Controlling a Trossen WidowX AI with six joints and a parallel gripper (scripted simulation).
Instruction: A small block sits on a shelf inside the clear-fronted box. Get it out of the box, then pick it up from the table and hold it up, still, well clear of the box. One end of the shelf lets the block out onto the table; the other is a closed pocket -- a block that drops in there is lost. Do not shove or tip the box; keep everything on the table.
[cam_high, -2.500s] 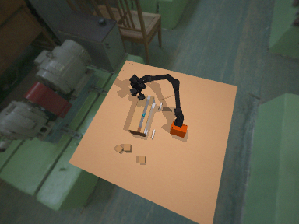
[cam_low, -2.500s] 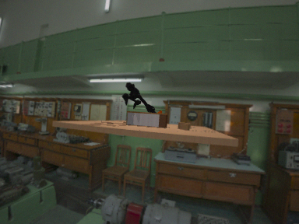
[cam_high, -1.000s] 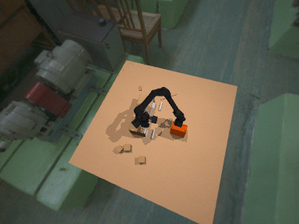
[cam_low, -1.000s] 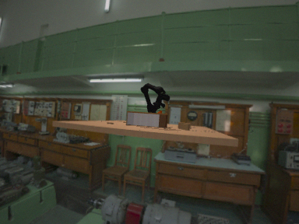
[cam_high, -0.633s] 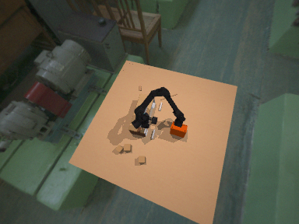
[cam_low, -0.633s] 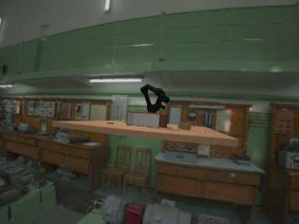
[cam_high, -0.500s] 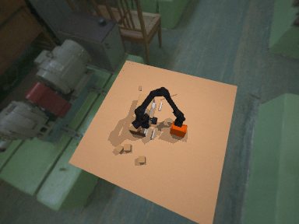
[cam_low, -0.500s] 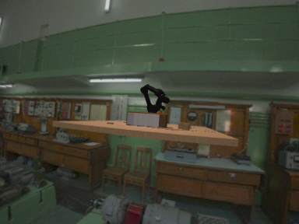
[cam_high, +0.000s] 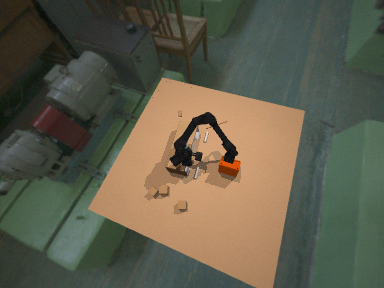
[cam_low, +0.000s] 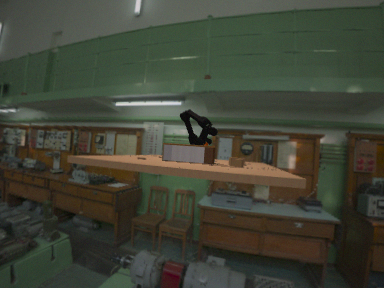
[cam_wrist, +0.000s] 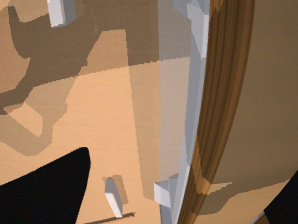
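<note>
Now: the tan box 40 mm ahead of my gripper tip, 50 mm to the right of it and 20 mm below it. Also, from my gripper tip: teal block: 50 mm ahead, 30 mm to the right.
</note>
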